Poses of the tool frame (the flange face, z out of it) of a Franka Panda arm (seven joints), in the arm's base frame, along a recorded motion.
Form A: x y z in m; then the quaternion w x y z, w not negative.
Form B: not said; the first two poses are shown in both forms.
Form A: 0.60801, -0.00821, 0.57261, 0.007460, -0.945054, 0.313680, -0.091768
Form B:
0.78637, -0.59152, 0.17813, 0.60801
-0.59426, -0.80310, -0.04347, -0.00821
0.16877, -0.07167, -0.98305, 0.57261
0, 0, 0, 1

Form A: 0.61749, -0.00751, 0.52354, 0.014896, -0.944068, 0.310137, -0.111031
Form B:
0.78297, -0.58227, 0.21888, 0.61749
-0.58889, -0.80719, -0.04074, -0.00751
0.20040, -0.09700, -0.97490, 0.52354
0, 0, 0, 1

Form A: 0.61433, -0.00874, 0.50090, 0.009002, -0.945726, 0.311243, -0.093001
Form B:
0.78896, -0.58703, 0.18151, 0.61433
-0.59038, -0.80609, -0.04086, -0.00874
0.17030, -0.07492, -0.98254, 0.50090
0, 0, 0, 1

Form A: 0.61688, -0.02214, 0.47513, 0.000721, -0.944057, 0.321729, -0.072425
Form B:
0.78249, -0.60736, 0.13721, 0.61688
-0.60757, -0.79298, -0.04524, -0.02214
0.13628, -0.04796, -0.98951, 0.47513
0, 0, 0, 1

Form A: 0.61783, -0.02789, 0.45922, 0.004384, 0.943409, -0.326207, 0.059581
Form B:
0.78008, -0.61602, 0.10956, 0.61783
-0.61497, -0.78714, -0.04714, -0.02789
0.11528, -0.03060, -0.99286, 0.45922
0, 0, 0, 1

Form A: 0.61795, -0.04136, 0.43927, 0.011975, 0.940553, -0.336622, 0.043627
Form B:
0.76956, -0.63427, 0.07400, 0.61795
-0.63218, -0.77308, -0.05190, -0.04136
0.09013, -0.00685, -0.99591, 0.43927
0, 0, 0, 1

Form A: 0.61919, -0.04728, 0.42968, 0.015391, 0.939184, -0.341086, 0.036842
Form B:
0.76461, -0.64182, 0.05870, 0.61919
-0.63955, -0.76685, -0.05404, -0.04728
0.07970, 0.00378, -0.99681, 0.42968
0, 0, 0, 1

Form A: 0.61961, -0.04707, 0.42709, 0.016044, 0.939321, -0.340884, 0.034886
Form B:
0.76516, -0.64152, 0.05460, 0.61961
-0.63928, -0.76708, -0.05393, -0.04707
0.07648, 0.00636, -0.99705, 0.42709
0, 0, 0, 1

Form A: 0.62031, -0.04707, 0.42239, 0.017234, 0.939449, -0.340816, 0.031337
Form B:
0.76572, -0.64144, 0.04713, 0.62031
-0.63928, -0.76709, -0.05374, -0.04707
0.07063, 0.01102, -0.99744, 0.42239
0, 0, 0, 1

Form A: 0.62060, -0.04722, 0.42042, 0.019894, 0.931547, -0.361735, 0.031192
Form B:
0.73635, -0.67519, 0.04372, 0.62060
-0.67270, -0.73750, -0.05963, -0.04722
0.07251, 0.01450, -0.99726, 0.42042
0, 0, 0, 1

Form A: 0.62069, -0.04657, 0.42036, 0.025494, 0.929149, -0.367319, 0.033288
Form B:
0.72794, -0.68429, 0.04313, 0.62069
-0.68089, -0.72885, -0.07183, -0.04657
0.08059, 0.02292, -0.99648, 0.42036
0, 0, 0, 1

